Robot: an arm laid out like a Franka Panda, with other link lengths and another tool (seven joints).
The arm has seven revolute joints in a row. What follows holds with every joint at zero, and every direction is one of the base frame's.
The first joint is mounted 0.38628 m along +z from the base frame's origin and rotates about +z.
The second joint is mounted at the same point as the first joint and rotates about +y.
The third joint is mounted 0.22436 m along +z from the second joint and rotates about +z.
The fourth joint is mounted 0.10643 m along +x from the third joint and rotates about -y.
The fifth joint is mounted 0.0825 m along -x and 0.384 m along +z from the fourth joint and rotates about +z.
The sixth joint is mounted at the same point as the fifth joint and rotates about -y.
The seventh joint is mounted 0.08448 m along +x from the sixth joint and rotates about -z.
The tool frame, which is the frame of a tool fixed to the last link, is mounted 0.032 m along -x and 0.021 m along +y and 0.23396 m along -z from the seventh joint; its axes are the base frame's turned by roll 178.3, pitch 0 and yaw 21.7 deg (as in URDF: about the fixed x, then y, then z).
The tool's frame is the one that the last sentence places.
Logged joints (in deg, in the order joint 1, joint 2, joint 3, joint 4, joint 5, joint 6, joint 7), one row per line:
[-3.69 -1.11 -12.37 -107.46 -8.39 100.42 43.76]
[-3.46 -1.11 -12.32 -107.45 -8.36 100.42 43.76]
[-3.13 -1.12 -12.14 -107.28 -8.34 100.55 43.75]
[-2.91 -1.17 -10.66 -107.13 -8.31 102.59 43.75]
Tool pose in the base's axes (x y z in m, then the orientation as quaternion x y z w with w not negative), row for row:
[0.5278 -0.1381 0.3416 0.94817 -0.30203 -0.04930 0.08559]
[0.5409 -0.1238 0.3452 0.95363 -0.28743 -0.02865 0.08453]
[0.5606 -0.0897 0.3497 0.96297 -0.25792 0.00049 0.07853]
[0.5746 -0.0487 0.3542 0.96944 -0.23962 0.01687 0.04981]
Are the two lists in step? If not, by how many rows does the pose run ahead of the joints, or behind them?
The pose runs 2 rows ahead of the joints: the pose in row i belongs to the joints in row i + 2.
